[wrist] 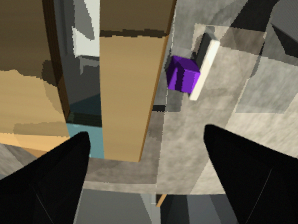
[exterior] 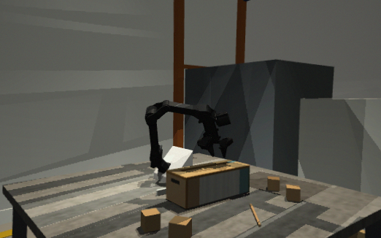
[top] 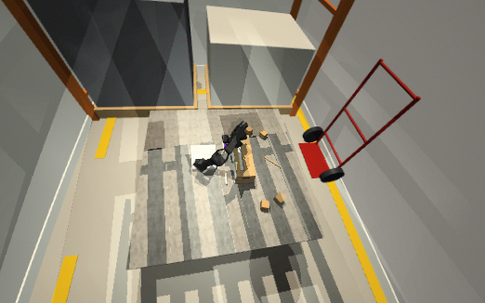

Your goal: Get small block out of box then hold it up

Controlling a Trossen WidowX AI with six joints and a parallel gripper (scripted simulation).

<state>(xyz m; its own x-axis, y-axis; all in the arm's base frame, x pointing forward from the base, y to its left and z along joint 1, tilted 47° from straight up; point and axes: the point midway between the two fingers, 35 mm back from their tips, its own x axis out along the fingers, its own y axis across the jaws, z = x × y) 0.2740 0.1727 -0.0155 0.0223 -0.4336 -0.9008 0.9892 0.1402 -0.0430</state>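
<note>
The purple block is 130 mm below my gripper tip, 50 mm behind it and 40 mm to the left of it. Round my gripper tip: thin wooden stick: 330 mm ahead, 150 mm below, 140 mm to the right.
</note>
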